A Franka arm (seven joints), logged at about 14 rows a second.
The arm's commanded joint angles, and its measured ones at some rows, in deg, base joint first. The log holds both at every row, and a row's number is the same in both.
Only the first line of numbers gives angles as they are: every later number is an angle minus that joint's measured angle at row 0.
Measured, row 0:
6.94 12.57 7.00 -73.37 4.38 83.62 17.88
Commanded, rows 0 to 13:
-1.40 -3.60 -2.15 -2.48 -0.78 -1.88 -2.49
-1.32 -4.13 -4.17 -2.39 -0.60 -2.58 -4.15
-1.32 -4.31 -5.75 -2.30 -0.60 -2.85 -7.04
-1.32 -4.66 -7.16 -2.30 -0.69 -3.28 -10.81
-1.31 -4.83 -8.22 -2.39 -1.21 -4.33 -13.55
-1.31 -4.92 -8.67 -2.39 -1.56 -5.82 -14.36
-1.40 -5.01 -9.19 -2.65 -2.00 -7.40 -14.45
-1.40 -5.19 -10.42 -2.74 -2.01 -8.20 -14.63
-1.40 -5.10 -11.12 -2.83 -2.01 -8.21 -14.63
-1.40 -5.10 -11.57 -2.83 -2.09 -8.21 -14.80
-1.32 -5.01 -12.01 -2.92 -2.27 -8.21 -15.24
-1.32 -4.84 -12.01 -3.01 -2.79 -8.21 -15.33
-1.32 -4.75 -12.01 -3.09 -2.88 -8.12 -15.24
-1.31 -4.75 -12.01 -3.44 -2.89 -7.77 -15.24
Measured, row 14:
-1.30 -3.35 -12.16 -1.59 -1.48 -8.15 -14.54
